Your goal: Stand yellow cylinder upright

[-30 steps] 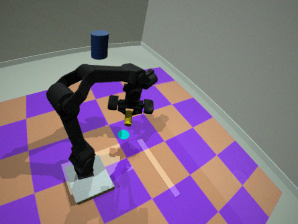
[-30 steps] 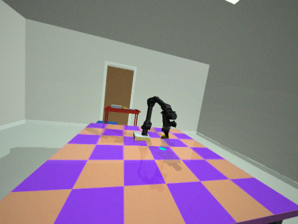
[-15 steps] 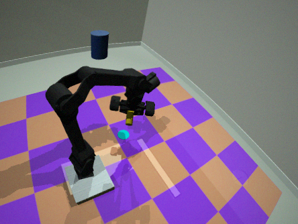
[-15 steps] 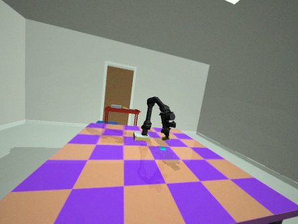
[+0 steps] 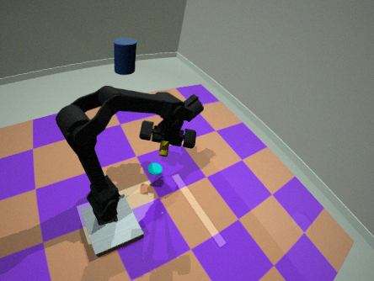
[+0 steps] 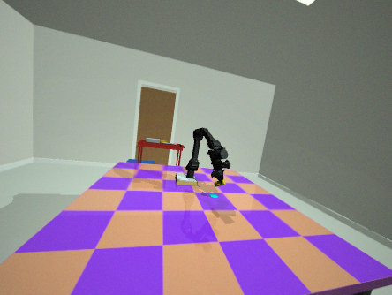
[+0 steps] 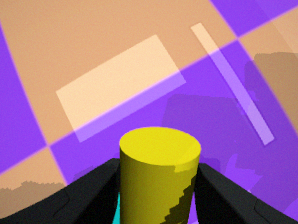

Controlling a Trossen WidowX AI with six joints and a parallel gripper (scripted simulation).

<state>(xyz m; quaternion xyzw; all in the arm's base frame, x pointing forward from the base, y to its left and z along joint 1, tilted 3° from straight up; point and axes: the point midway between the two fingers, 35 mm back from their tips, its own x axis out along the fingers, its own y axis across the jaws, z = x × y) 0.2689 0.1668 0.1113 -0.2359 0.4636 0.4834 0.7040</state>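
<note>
The cyan circle lies 12 cm below my gripper tip, 4 cm behind it and 3 cm to the right of it. Also, from my gripper tip: yellow tall cylinder 2 cm to the right, 1 cm below, 1 cm behind.
</note>
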